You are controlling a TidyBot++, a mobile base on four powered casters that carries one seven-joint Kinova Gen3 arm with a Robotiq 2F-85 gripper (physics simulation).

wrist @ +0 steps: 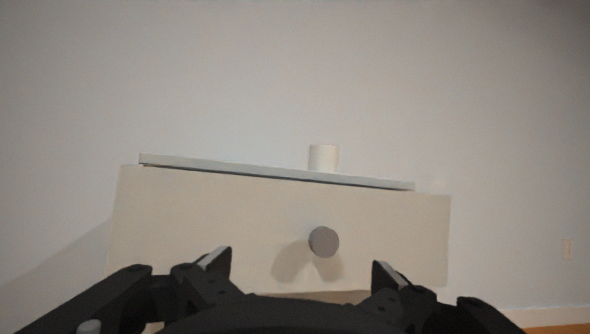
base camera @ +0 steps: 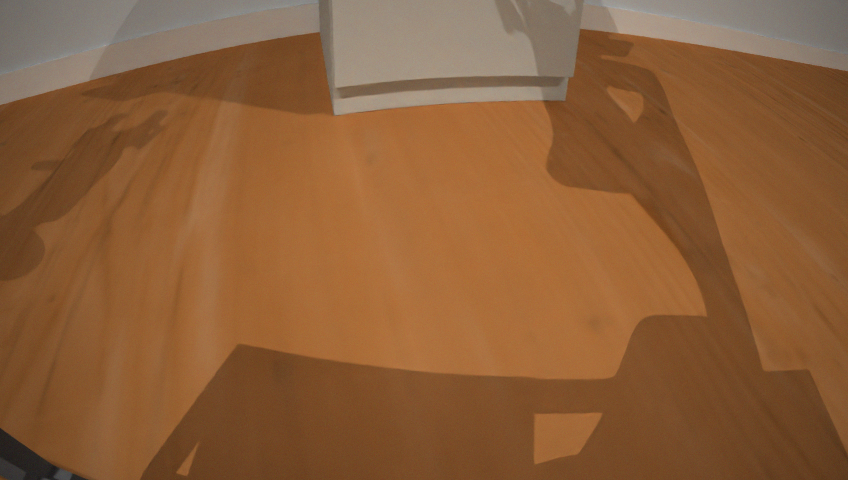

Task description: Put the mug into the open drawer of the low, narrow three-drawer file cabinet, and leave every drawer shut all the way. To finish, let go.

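Frame: origin at the arm's base, x back, y right, z up, level; metres.
Seen in the pictures: gripper, fingertip midpoint: (wrist: 300, 269).
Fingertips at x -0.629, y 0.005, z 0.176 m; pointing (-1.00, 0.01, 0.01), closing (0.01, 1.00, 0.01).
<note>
Offsets run from my fingertips to a thing's top centre. "spot": to the spot under its first point. Level surfaces: height alone.
The white mug @(spot: dx -0.500, dy +0.046, dz +0.121 m) (wrist: 323, 158) stands upright on top of the file cabinet (wrist: 272, 170) (base camera: 452, 41), right of the top's middle in the wrist view. No handle shows. The cabinet's top drawer front @(dx -0.155, dy +0.015, dz +0.054 m) (wrist: 200, 215) is wider in view than the cabinet top and stands out in front of it, so that drawer is part open; its inside is hidden. Its round grey knob @(spot: dx -0.118, dy +0.026, dz -0.009 m) (wrist: 324, 242) faces the camera. My gripper (wrist: 300, 269) is open and empty, in front of the drawer front, with the knob between the fingers in view but not held. The lower drawers are hidden in the wrist view.
A pale wall (wrist: 475, 125) (base camera: 119, 23) stands behind the cabinet, with a white baseboard (base camera: 714, 38) along the wooden floor @(dz -0.573 m) (base camera: 386, 237). A small wall plate (wrist: 568, 249) is at the right. Arm and base shadows lie on the floor and the cabinet's lower front.
</note>
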